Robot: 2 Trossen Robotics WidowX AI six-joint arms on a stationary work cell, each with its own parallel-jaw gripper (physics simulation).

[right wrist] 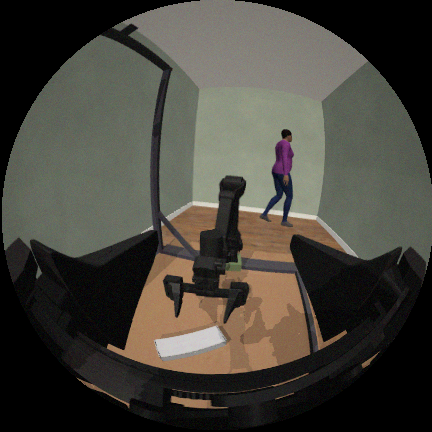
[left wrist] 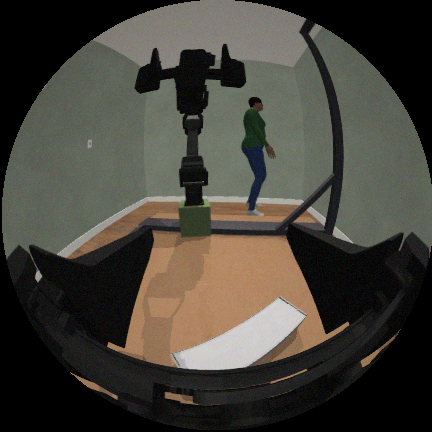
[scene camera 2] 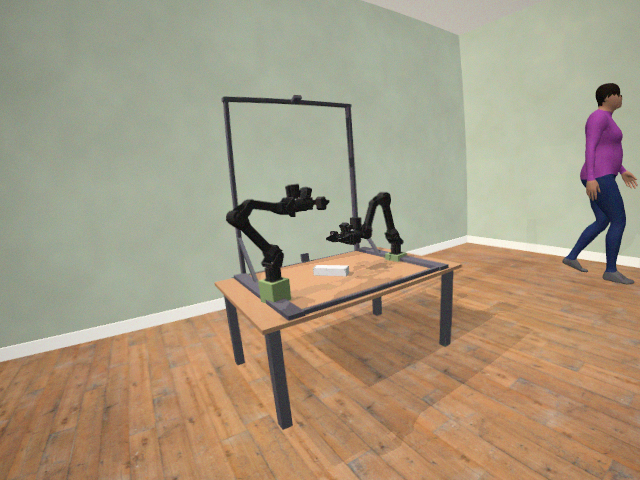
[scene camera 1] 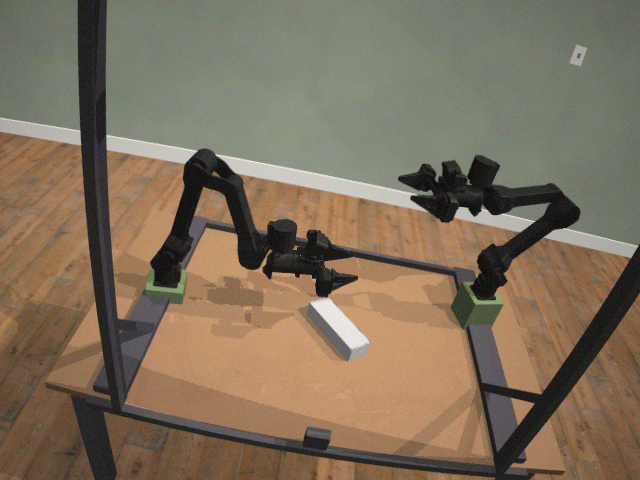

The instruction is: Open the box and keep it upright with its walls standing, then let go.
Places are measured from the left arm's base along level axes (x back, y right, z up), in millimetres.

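Pixels of known places: left gripper, between the fingertips: (right wrist: pixel 199 319) (left wrist: pixel 221 232) (scene camera 2: pixel 331 239) (scene camera 1: pixel 355 266); right gripper, between the fingertips: (right wrist: pixel 227 240) (left wrist: pixel 188 44) (scene camera 1: pixel 404 187); left arm's base, origin of its link: (scene camera 2: pixel 396 253) (scene camera 1: pixel 166 279); right arm's base, origin of its link: (left wrist: pixel 193 202) (scene camera 2: pixel 273 279) (scene camera 1: pixel 482 292).
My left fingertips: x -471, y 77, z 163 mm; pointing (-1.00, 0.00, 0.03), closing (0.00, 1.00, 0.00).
Observation:
Ahead of a thing's pixels: the offset from my left fingertips to its top centre. "*": to the spot under its first point. Level surfaces: height alone.
A long white closed box @[dx +10, dy +34, dz -158 mm] (scene camera 1: pixel 339 326) (scene camera 2: pixel 331 270) (left wrist: pixel 245 337) (right wrist: pixel 191 341) lies flat on the table @[dz -202 mm] (scene camera 1: pixel 248 372) (scene camera 2: pixel 305 281), set diagonally near its middle. Its top looks flat, and no raised flap or standing wall shows. My left gripper (scene camera 1: pixel 354 266) (scene camera 2: pixel 328 238) (right wrist: pixel 199 319) is open and empty, level above the table and behind the box's far end in scene camera 1, not touching it. My right gripper (scene camera 1: pixel 405 188) (scene camera 2: pixel 327 202) (left wrist: pixel 188 44) is open and empty, higher up and farther from the box, pointing toward the left arm's side.
Dark rails edge the table, and a tall dark frame @[* dx +512, dy +327, dz +362 mm] (scene camera 1: pixel 94 170) (scene camera 2: pixel 353 170) rises at one long side. Green blocks (scene camera 1: pixel 476 305) (scene camera 2: pixel 275 290) (left wrist: pixel 195 218) carry the arm bases. A person (scene camera 2: pixel 603 149) (right wrist: pixel 283 160) in purple and a person (left wrist: pixel 255 132) in green stand away from the table.

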